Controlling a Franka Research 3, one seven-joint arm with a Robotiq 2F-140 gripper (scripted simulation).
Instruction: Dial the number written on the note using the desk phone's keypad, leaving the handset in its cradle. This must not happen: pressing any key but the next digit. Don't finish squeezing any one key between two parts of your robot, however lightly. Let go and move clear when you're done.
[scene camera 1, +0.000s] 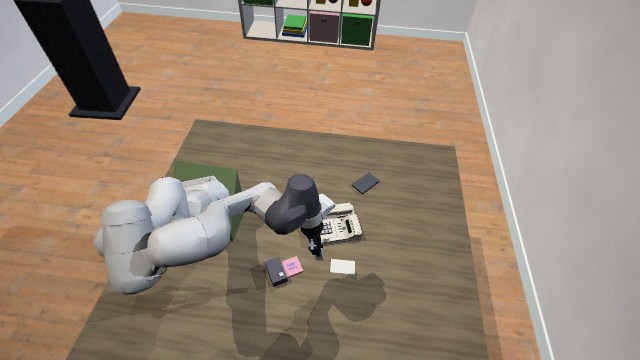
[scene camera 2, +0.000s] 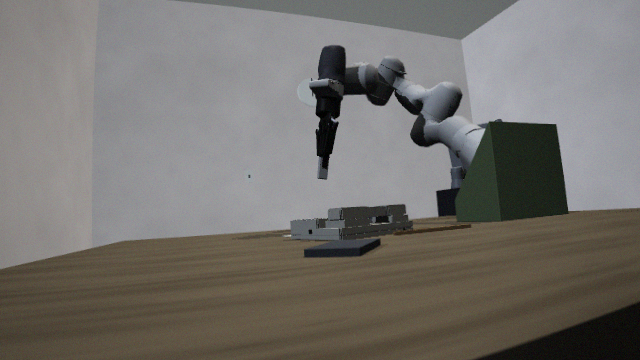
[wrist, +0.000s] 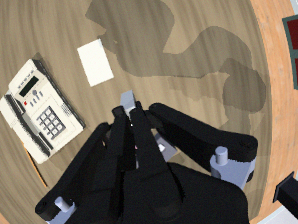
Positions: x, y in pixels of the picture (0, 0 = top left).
Labels:
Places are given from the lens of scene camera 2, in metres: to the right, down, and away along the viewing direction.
my gripper (scene camera 2: 322, 178): 0.01, 0.00, 1.01
handset (scene camera 2: 346, 213): 0.05, 0.06, 0.65

